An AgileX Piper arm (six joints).
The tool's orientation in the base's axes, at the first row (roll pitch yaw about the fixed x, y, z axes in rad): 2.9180 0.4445 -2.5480
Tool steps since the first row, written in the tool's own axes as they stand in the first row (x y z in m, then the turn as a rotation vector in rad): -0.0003 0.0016 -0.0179 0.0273 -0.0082 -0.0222; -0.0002 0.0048 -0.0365 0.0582 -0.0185 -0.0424; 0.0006 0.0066 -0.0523 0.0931 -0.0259 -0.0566; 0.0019 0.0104 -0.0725 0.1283 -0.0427 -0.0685; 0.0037 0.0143 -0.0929 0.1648 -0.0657 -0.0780; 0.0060 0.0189 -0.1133 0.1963 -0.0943 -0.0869; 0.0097 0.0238 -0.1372 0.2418 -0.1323 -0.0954; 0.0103 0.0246 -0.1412 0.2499 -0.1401 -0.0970; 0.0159 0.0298 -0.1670 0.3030 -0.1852 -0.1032
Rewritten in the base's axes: -0.0048 -0.0061 0.0162 -0.0203 -0.0293 0.0062; -0.0110 -0.0115 0.0332 -0.0415 -0.0611 0.0086; -0.0163 -0.0172 0.0471 -0.0662 -0.0902 0.0046; -0.0241 -0.0234 0.0651 -0.0847 -0.1257 -0.0034; -0.0325 -0.0299 0.0831 -0.0997 -0.1655 -0.0153; -0.0416 -0.0362 0.1009 -0.1074 -0.2067 -0.0268; -0.0528 -0.0443 0.1214 -0.1197 -0.2619 -0.0465; -0.0546 -0.0457 0.1248 -0.1212 -0.2725 -0.0501; -0.0678 -0.0554 0.1461 -0.1342 -0.3360 -0.0765
